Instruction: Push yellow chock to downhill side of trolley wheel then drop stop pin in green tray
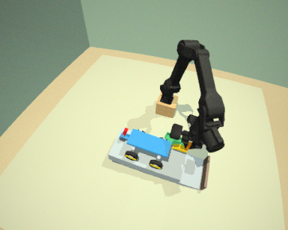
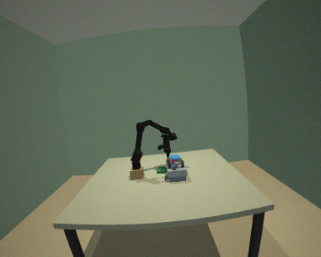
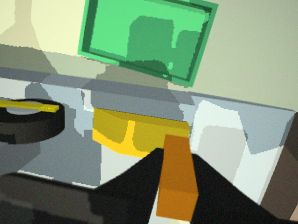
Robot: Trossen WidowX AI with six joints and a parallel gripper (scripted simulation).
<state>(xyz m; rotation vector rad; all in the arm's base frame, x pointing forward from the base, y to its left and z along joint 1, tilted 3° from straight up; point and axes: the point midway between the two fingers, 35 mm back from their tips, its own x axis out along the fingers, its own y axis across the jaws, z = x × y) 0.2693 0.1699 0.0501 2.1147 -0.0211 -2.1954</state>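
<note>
The red-headed stop pin is 270 mm to the right of my gripper tip, 50 mm ahead of it and 30 mm above it. From my gripper tip the other things lie so: brown end stop 110 mm to the left, 70 mm below, 50 mm ahead; then blue trolley 160 mm to the right, 60 mm ahead, 10 mm above; then green tray 110 mm below, 70 mm behind, 50 mm to the right.
</note>
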